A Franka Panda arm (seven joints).
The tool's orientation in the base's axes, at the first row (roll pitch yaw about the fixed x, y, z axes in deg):
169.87, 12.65, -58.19
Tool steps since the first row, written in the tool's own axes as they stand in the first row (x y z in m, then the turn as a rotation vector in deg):
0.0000, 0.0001, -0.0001, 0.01, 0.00, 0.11
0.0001, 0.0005, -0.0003, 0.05, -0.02, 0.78
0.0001, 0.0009, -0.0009, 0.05, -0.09, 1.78
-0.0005, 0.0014, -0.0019, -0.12, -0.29, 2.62
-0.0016, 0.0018, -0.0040, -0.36, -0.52, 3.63
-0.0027, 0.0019, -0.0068, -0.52, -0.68, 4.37
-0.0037, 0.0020, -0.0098, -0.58, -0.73, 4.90
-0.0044, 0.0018, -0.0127, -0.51, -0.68, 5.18
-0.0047, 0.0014, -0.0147, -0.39, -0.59, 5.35
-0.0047, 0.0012, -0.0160, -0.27, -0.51, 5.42
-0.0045, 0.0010, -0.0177, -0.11, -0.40, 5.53
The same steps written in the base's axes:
-0.0001, -0.0001, 0.0001, -0.02, 0.00, -0.11
-0.0003, -0.0004, 0.0004, -0.16, 0.04, -0.76
-0.0004, -0.0007, 0.0010, -0.37, 0.17, -1.74
-0.0009, -0.0005, 0.0022, -0.51, 0.50, -2.54
-0.0012, 0.0000, 0.0045, -0.72, 0.91, -3.50
-0.0012, 0.0006, 0.0074, -0.86, 1.20, -4.20
-0.0010, 0.0011, 0.0106, -0.99, 1.33, -4.70
-0.0004, 0.0015, 0.0135, -1.07, 1.27, -4.98
0.0003, 0.0018, 0.0154, -1.13, 1.13, -5.15
0.0008, 0.0018, 0.0166, -1.15, 1.00, -5.23
0.0015, 0.0016, 0.0182, -1.19, 0.81, -5.36

